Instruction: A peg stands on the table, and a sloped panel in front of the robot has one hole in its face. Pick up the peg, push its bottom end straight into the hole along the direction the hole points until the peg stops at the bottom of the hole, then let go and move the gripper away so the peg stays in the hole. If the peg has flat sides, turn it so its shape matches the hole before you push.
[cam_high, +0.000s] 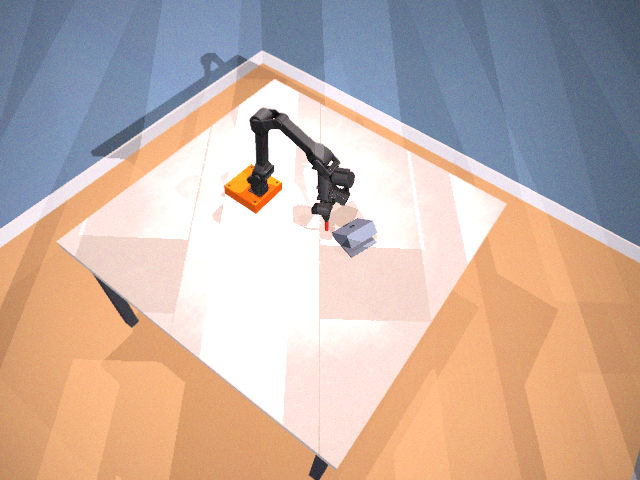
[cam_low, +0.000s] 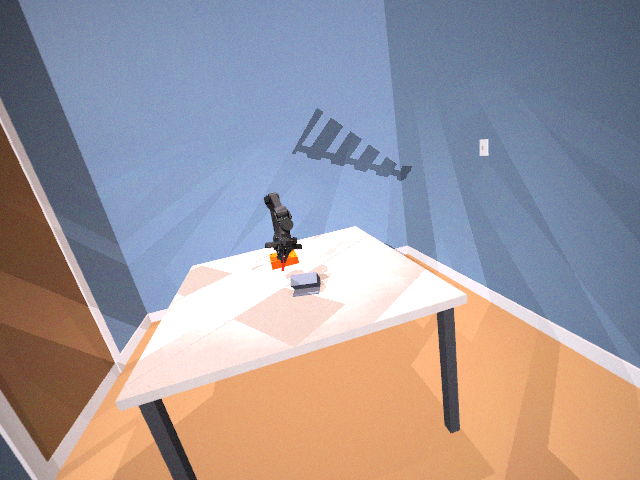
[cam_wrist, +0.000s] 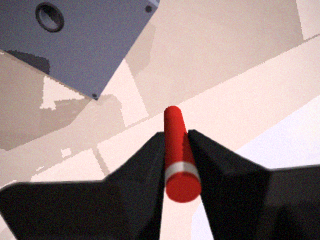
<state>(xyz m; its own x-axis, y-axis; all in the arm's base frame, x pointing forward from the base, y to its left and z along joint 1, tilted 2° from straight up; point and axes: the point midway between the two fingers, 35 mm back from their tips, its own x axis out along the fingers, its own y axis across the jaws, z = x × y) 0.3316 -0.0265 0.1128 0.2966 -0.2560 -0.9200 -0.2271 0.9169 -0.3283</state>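
My gripper tip is now 90 mm short of the grey sloped panel, 80 mm to the right of it and 100 mm above it. Round my gripper tip: round red peg: 10 mm behind, 10 mm above.
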